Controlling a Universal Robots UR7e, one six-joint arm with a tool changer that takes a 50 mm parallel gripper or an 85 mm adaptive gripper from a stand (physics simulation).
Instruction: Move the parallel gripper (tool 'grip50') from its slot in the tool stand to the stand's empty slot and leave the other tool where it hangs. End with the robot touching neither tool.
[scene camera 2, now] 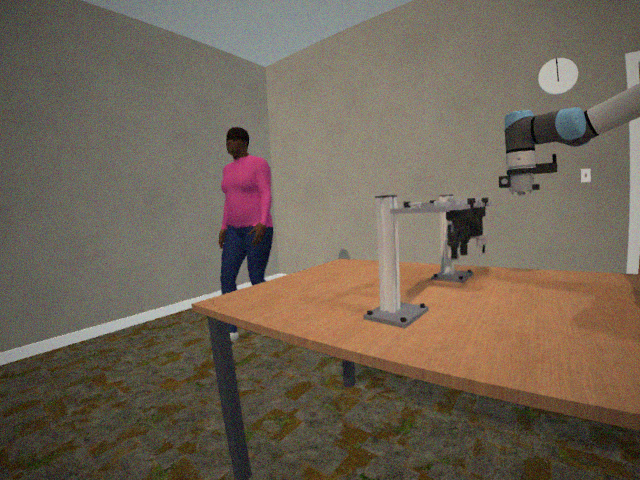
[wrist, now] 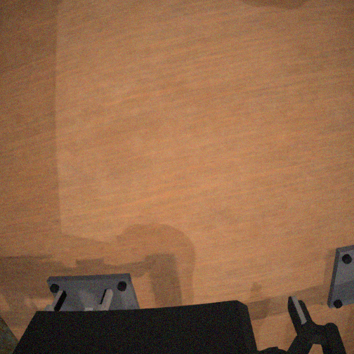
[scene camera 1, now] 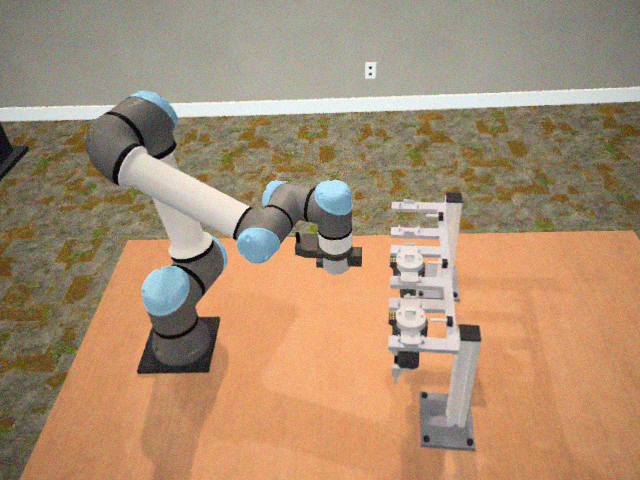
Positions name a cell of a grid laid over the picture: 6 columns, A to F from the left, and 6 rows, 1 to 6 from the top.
Labels:
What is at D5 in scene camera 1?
A parallel gripper.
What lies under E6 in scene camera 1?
A tool stand.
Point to a tool stand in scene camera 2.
D4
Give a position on a black adaptive gripper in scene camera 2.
E3

